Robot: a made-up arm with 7 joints. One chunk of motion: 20 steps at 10 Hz.
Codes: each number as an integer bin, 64 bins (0 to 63) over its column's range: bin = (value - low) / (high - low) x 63, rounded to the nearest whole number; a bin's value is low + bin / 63 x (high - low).
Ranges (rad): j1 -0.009..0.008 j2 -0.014..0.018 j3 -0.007..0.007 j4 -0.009..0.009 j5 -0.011..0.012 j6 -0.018..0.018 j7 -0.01..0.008
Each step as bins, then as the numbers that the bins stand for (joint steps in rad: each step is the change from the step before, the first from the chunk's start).
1 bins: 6 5 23 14 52 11 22
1 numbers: -0.00738 -0.01146 -0.00189 -0.00500 0.00798 -0.01171 -0.00371
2 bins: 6 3 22 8 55 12 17
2 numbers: -0.00738 -0.01248 -0.00211 -0.00671 0.00908 -0.01114 -0.00514
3 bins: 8 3 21 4 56 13 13
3 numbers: -0.00684 -0.01248 -0.00233 -0.00786 0.00944 -0.01057 -0.00629
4 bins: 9 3 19 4 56 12 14
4 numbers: -0.00657 -0.01248 -0.00278 -0.00786 0.00944 -0.01114 -0.00600
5 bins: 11 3 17 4 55 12 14
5 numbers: -0.00603 -0.01248 -0.00322 -0.00786 0.00908 -0.01114 -0.00600
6 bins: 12 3 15 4 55 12 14
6 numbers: -0.00576 -0.01248 -0.00367 -0.00786 0.00908 -0.01114 -0.00600
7 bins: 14 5 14 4 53 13 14
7 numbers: -0.00522 -0.01146 -0.00389 -0.00786 0.00835 -0.01057 -0.00600
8 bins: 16 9 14 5 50 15 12
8 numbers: -0.00468 -0.00943 -0.00389 -0.00757 0.00725 -0.00943 -0.00657
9 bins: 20 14 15 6 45 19 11
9 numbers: -0.00360 -0.00689 -0.00367 -0.00729 0.00543 -0.00714 -0.00686
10 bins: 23 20 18 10 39 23 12
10 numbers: -0.00279 -0.00384 -0.00300 -0.00614 0.00324 -0.00486 -0.00657
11 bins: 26 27 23 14 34 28 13
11 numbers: -0.00198 -0.00029 -0.00189 -0.00500 0.00141 -0.00200 -0.00629
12 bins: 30 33 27 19 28 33 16
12 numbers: -0.00090 0.00276 -0.00100 -0.00357 -0.00078 0.00086 -0.00543
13 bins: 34 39 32 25 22 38 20
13 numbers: 0.00017 0.00581 0.00011 -0.00186 -0.00297 0.00371 -0.00429
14 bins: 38 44 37 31 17 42 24
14 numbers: 0.00125 0.00835 0.00122 -0.00014 -0.00479 0.00600 -0.00314
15 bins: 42 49 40 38 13 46 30
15 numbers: 0.00233 0.01089 0.00189 0.00186 -0.00625 0.00829 -0.00143
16 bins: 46 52 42 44 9 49 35
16 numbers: 0.00341 0.01241 0.00233 0.00357 -0.00771 0.01000 0.00000
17 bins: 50 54 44 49 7 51 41
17 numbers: 0.00449 0.01343 0.00278 0.00500 -0.00844 0.01114 0.00171
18 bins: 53 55 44 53 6 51 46
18 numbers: 0.00530 0.01394 0.00278 0.00614 -0.00881 0.01114 0.00314
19 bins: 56 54 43 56 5 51 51
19 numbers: 0.00611 0.01343 0.00256 0.00700 -0.00917 0.01114 0.00457
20 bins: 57 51 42 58 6 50 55
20 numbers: 0.00638 0.01190 0.00233 0.00757 -0.00881 0.01057 0.00571
